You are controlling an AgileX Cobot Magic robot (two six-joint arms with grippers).
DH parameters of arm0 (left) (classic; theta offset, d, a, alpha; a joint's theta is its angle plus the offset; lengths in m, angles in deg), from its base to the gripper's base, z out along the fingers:
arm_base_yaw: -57.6 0.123 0 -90
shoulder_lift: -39.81 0 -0.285 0
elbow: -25.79 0 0.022 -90
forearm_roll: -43.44 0.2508 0 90
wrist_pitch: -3 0 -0.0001 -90
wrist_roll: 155.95 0.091 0 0
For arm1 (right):
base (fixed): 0 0 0 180
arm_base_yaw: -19.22 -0.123 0 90
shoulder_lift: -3.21 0 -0.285 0
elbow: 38.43 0 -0.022 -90
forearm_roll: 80.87 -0.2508 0 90
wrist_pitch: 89.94 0 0.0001 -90
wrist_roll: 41.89 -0.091 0 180
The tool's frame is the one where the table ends.
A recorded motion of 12 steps. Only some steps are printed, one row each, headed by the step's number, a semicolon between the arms.
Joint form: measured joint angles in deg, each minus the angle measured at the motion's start. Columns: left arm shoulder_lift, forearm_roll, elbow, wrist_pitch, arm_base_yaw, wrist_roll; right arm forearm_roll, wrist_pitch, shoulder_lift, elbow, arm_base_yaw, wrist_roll.
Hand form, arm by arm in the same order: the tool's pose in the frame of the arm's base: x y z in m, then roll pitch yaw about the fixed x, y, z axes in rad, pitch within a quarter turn. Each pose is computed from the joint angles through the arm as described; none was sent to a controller.
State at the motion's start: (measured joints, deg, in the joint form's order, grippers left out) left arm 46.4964 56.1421 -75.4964 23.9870 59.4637 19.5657; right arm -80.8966 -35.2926 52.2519 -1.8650 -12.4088 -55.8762
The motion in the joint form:
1: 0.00 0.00 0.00 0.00 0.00 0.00; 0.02 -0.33 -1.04 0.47 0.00 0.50
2: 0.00 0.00 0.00 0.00 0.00 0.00; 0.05 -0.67 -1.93 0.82 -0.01 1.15
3: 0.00 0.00 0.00 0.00 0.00 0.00; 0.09 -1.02 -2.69 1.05 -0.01 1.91
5: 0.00 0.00 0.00 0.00 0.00 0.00; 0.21 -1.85 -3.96 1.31 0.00 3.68
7: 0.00 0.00 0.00 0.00 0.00 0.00; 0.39 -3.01 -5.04 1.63 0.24 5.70
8: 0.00 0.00 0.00 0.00 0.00 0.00; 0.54 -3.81 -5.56 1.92 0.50 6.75
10: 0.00 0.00 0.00 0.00 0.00 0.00; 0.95 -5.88 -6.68 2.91 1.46 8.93
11: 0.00 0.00 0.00 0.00 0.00 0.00; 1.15 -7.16 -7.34 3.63 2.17 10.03
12: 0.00 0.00 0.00 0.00 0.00 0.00; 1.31 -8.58 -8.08 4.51 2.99 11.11
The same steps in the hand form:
1: 0.0521 0.0089 0.1733 2.6532 1.2560 2.7465; 0.0992 0.0611 0.3093 2.9439 0.6859 -2.8958
2: 0.0521 0.0089 0.1733 2.6532 1.2560 2.7465; 0.0969 0.0597 0.3096 2.9479 0.7030 -2.8845
3: 0.0521 0.0089 0.1733 2.6532 1.2560 2.7465; 0.0951 0.0585 0.3102 2.9542 0.7204 -2.8706
5: 0.0521 0.0089 0.1733 2.6532 1.2560 2.7465; 0.0924 0.0566 0.3121 2.9733 0.7574 -2.8356
7: 0.0521 0.0089 0.1733 2.6532 1.2560 2.7465; 0.0908 0.0549 0.3137 3.0014 0.7962 -2.7956
8: 0.0521 0.0089 0.1733 2.6532 1.2560 2.7465; 0.0904 0.0538 0.3140 3.0192 0.8168 -2.7750
10: 0.0521 0.0089 0.1733 2.6532 1.2560 2.7465; 0.0901 0.0511 0.3131 3.0634 0.8596 -2.7341
11: 0.0521 0.0089 0.1733 2.6532 1.2560 2.7465; 0.0901 0.0494 0.3119 3.0881 0.8824 -2.7153
12: 0.0521 0.0089 0.1733 2.6532 1.2560 2.7465; 0.0899 0.0474 0.3101 3.1135 0.9057 -2.6979

